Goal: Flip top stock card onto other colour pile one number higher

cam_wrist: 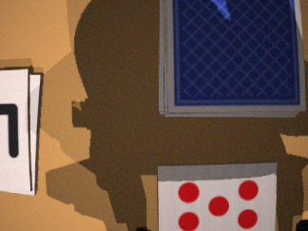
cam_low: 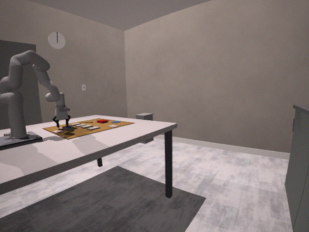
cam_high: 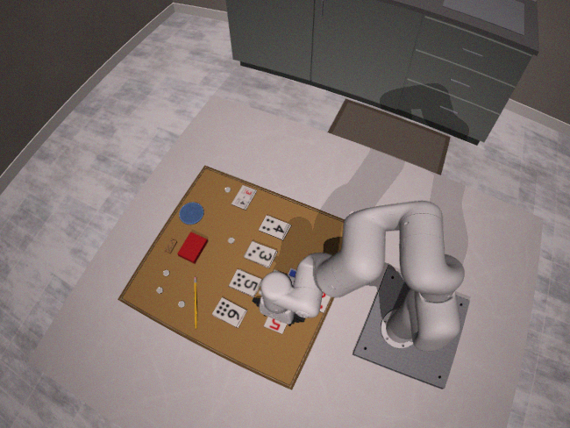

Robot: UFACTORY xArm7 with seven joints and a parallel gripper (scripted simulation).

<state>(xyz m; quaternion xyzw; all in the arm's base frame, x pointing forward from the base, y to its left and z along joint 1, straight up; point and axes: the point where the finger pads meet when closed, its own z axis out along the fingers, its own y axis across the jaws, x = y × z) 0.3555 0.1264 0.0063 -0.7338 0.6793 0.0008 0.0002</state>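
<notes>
My gripper is now 260 mm short of the yellow pencil, 80 mm to the right of it and 20 mm above it. Also, from my hand: red block (370 mm ahead, 70 mm to the right, 20 mm below); card (330 mm to the right, 320 mm ahead, 20 mm below); brown mat (190 mm ahead, 100 mm to the right, 40 mm below).
</notes>
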